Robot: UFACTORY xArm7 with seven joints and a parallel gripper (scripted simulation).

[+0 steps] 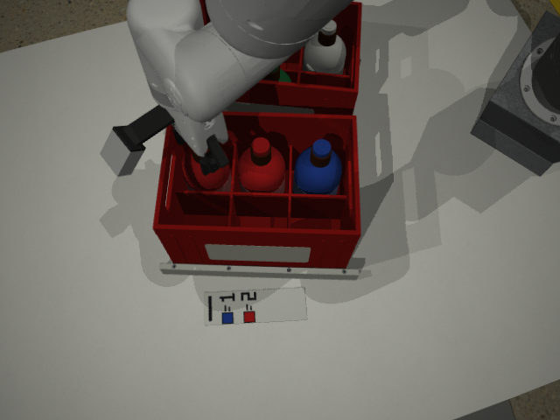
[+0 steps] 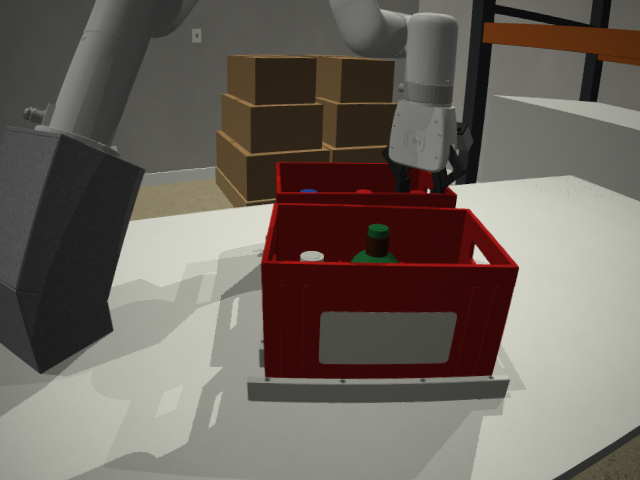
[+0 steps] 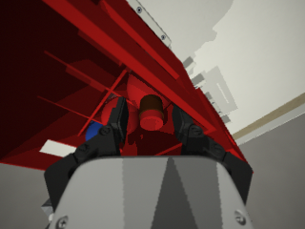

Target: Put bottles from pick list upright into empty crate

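My hand is 90 mm past the red bottle and 70 mm above it. From my hand the other things lie so: pick list (70 mm behind, 200 mm to the left, 150 mm below); green bottle (110 mm behind, 150 mm to the right, 70 mm below); blue bottle (180 mm behind, 10 mm to the left, 70 mm below).
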